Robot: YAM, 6 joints.
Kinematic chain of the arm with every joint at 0, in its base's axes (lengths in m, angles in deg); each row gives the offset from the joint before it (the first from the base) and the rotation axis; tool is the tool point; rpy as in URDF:
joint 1: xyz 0 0 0.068 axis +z
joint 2: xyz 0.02 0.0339 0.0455 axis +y
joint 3: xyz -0.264 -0.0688 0 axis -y
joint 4: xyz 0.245 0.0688 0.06 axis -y
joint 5: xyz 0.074 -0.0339 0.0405 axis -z
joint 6: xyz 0.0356 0 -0.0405 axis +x
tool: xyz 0 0 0 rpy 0 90 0
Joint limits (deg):
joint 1: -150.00..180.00
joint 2: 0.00..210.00
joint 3: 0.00..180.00
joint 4: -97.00..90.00
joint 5: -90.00..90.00
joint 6: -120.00..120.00
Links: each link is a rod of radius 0.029 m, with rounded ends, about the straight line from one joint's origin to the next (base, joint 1, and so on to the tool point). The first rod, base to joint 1, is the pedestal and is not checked.
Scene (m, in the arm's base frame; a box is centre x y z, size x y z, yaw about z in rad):
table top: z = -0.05
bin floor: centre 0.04 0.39 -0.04 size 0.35 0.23 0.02 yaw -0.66
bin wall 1: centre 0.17 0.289 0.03 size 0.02 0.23 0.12 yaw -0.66
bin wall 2: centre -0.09 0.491 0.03 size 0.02 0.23 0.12 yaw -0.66
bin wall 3: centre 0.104 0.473 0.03 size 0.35 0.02 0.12 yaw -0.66
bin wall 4: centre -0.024 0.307 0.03 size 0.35 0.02 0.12 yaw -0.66
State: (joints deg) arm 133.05 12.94 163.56 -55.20 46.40 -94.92
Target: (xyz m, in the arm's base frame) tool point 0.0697 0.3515 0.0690
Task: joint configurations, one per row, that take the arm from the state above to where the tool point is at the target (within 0.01 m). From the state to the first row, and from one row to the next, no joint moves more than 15 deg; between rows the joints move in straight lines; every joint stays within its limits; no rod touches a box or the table.
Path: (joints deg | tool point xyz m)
1: 126.74 27.49 152.90 -55.36 45.81 -94.92 | 0.2426 -0.2823 0.4932
2: 120.43 42.03 142.23 -55.52 45.22 -94.92 | 0.1272 -0.1666 0.5904
3: 114.12 56.58 131.57 -55.68 44.63 -94.92 | 0.0335 -0.0137 0.6189
4: 107.81 71.12 120.90 -55.84 44.04 -94.92 | -0.0211 0.1466 0.5786
5: 101.50 85.67 110.24 -56.00 43.45 -94.92 | -0.0325 0.2823 0.4811
6: 95.19 100.22 99.58 -56.16 42.86 -94.92 | -0.0091 0.3680 0.3468
7: 88.88 114.76 88.91 -56.33 42.27 -94.92 | 0.0316 0.3903 0.2010
8: 82.57 129.31 78.25 -56.49 41.68 -94.92 | 0.0697 0.3515 0.0690

